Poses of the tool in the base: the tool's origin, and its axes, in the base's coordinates. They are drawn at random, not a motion.
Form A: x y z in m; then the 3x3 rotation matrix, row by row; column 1 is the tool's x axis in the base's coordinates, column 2 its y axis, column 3 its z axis. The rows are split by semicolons.
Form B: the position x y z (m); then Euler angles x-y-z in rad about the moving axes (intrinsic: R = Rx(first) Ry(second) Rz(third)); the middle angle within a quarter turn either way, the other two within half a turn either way. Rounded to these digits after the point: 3 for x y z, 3 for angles.
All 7 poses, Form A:
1: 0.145 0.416 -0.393; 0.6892 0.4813 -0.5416; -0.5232 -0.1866 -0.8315; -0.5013 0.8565 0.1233
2: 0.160 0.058 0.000; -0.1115 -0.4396 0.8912; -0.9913 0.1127 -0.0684; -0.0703 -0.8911 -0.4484
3: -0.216 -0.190 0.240; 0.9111 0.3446 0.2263; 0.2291 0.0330 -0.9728; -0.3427 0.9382 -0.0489
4: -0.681 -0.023 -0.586; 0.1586 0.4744 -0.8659; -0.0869 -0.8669 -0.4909; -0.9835 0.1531 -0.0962
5: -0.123 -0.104 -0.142; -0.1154 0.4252 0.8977; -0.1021 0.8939 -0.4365; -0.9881 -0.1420 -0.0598
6: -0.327 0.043 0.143; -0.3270 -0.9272 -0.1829; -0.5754 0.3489 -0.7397; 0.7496 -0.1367 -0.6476
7: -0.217 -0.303 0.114; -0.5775 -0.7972 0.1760; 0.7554 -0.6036 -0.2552; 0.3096 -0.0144 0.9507
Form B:
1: 0.145 0.416 -0.393 1.424 -0.572 -0.610
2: 0.160 0.058 0.000 2.990 1.100 1.819
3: -0.216 -0.190 0.240 1.621 0.228 -0.362
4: -0.681 -0.023 -0.586 1.764 -1.047 -1.248
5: -0.123 -0.104 -0.142 1.707 1.115 -1.836
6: -0.327 0.043 0.143 2.290 -0.184 1.910
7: -0.217 -0.303 0.114 0.262 0.177 2.198
